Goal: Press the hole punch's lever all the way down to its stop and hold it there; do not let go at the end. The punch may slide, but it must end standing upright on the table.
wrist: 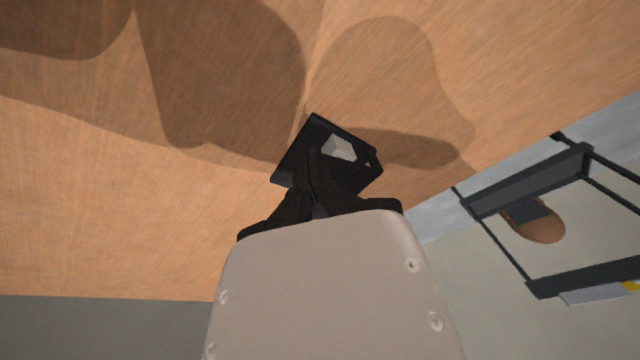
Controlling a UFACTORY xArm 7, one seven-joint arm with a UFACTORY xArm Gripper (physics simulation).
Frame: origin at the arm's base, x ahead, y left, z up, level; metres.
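Seen in the pictures: gripper, between the fingertips: (311,160).
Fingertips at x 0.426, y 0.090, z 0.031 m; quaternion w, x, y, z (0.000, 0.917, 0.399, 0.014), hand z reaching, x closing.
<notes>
A point is followed by its place in that frame.
The hole punch (354,172) @[x 0.484, y 0.089, z 0.018 m] is a small black block with a light grey part showing near its middle. It stands on the wooden table (100,210) @[x 0.232, y -0.203, z -0.046 m] in the centre of the wrist view, just beyond my gripper. My gripper (311,160) @[x 0.426, y 0.090, z 0.031 m] is shut with nothing between its fingers. The dark fingertips overlap the near left part of the punch in this view and seem to rest on it. The fingers hide part of the punch, and the black parts blend together, so the lever's exact height and the contact cannot be told.
A dark open frame (525,180) shows past the table's edge at the right, with a brown rounded object (545,230) by it. Another table edge runs along the lower left. Broad shadows fall on the table around the punch.
</notes>
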